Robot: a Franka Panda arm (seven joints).
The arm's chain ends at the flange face. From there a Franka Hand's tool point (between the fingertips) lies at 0.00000 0.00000 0.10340 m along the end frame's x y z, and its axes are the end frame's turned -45 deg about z.
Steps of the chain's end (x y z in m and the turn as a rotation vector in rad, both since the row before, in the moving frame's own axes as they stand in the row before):
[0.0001, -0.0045, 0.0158, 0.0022, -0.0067, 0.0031]
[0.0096, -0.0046, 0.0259, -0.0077, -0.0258, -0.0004]
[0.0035, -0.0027, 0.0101, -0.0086, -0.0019, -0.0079]
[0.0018, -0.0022, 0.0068, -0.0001, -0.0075, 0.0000]
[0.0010, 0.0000, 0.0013, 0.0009, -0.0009, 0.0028]
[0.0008, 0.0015, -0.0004, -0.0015, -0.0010, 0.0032]
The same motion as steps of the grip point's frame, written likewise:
[0.0029, -0.0038, 0.0158, 0.0063, -0.0032, 0.0031]
[0.0076, 0.0022, 0.0259, 0.0128, -0.0237, -0.0004]
[0.0036, 0.0011, 0.0101, -0.0047, -0.0074, -0.0079]
[0.0023, -0.0008, 0.0068, 0.0052, -0.0054, 0.0000]
[0.0007, 0.0006, 0.0013, 0.0013, 0.0000, 0.0028]
[-0.0007, 0.0017, -0.0004, -0.0004, -0.0018, 0.0032]

